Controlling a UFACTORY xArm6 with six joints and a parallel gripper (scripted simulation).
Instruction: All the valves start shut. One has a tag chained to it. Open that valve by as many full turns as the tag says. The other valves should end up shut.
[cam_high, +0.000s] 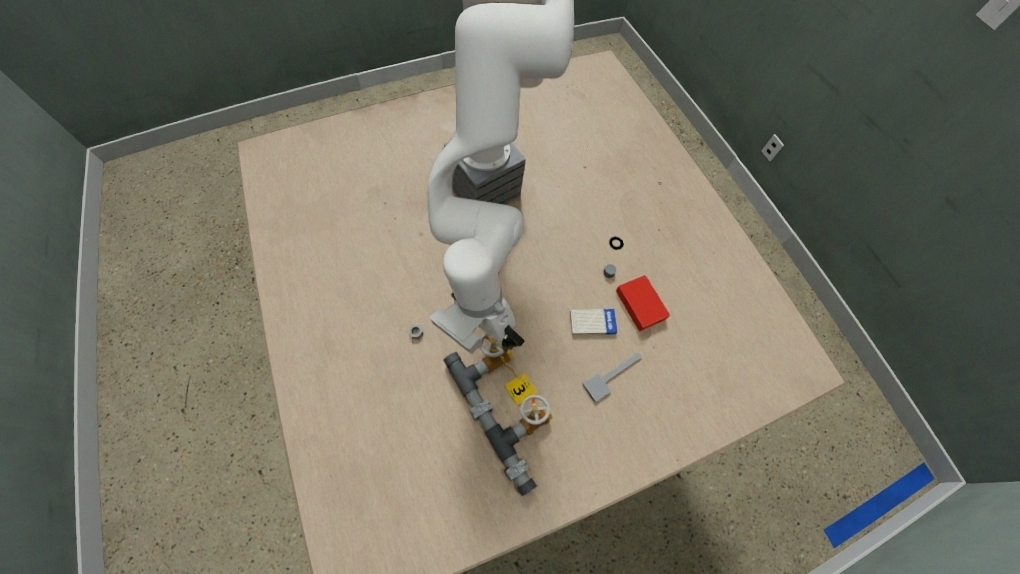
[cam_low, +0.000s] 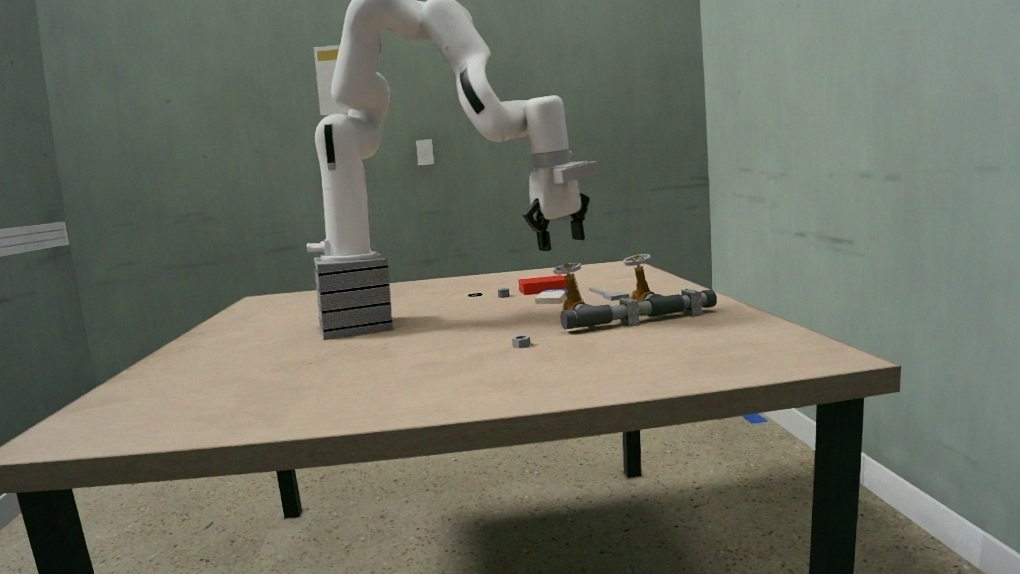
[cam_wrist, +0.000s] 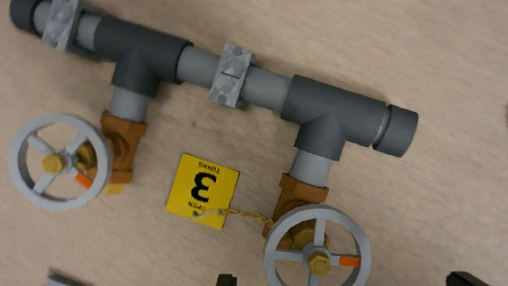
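Now: hand 170 mm above the yellow tag, 100 mm short of it and 40 mm to the right of it. The rest, counted from my hand: grey scraper (220 mm to the left, 170 mm below, 170 mm ahead); white card (260 mm to the left, 160 mm below, 40 mm ahead); red block (400 mm to the left, 160 mm below, 50 mm ahead).
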